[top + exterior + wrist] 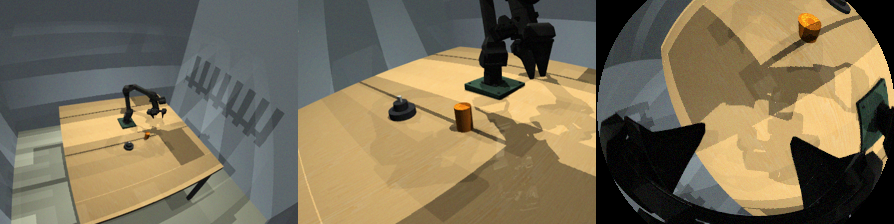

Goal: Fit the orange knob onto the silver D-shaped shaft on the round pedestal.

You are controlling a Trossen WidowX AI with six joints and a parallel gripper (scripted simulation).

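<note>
My gripper tip is now 160 mm to the left of the orange knob, 90 mm above it and 80 mm short of it. From my gripper tip the other things lie so: round pedestal: 370 mm to the right, 120 mm ahead, 100 mm below.
</note>
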